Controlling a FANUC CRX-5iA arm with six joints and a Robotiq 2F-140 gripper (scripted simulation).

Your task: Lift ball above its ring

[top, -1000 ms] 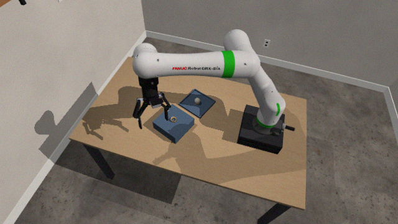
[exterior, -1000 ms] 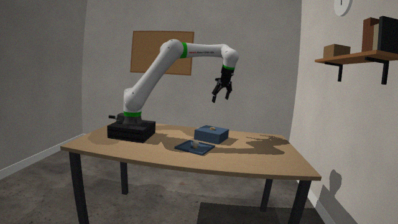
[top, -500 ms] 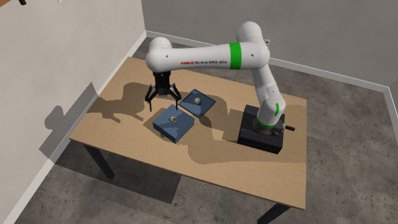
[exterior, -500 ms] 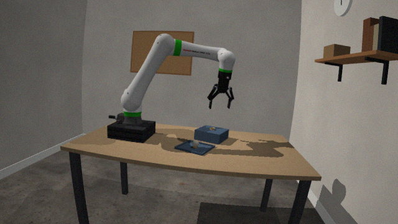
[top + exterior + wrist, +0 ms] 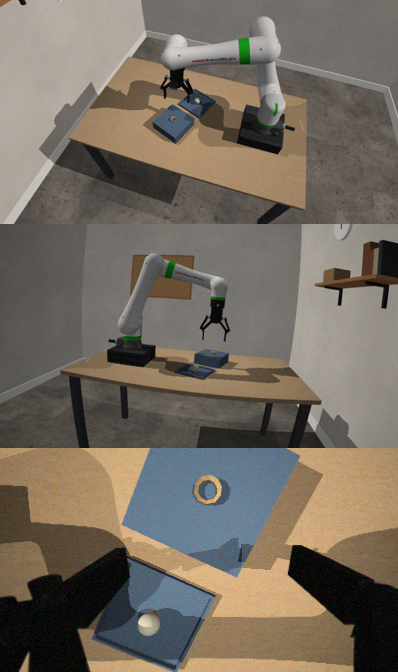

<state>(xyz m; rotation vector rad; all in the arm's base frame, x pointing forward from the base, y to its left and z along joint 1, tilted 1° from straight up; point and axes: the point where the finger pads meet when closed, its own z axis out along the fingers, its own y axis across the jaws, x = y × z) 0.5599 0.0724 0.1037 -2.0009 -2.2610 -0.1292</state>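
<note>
Right now my hand is 9 cm past the pale ball, 16 cm to the left of it and 16 cm above it. Round my hand: blue block: 1 cm behind, 8 cm to the left, 14 cm below.
</note>
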